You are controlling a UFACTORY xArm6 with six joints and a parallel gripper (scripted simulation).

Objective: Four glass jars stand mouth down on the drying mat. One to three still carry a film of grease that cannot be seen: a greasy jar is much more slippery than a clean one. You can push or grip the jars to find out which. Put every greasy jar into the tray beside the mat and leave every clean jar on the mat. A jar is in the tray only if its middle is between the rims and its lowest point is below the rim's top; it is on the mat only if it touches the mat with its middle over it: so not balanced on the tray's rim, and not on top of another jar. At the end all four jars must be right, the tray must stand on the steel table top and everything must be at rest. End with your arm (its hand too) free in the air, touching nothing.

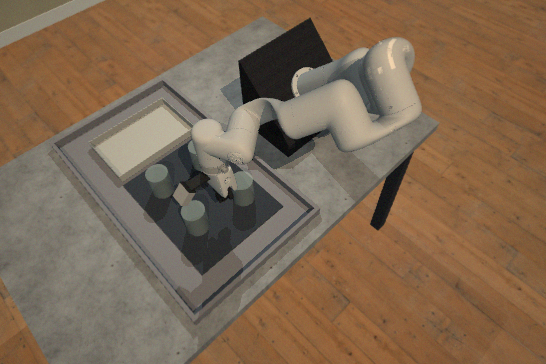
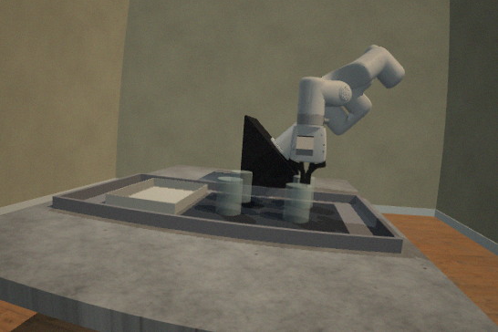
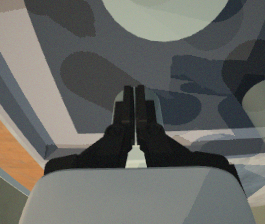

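Right now my hand is 10 cm to the left of the dark mat, 9 cm above it and 3 cm short of it. Also, from my hand: cream tray: 41 cm to the right, 9 cm below, 5 cm ahead.
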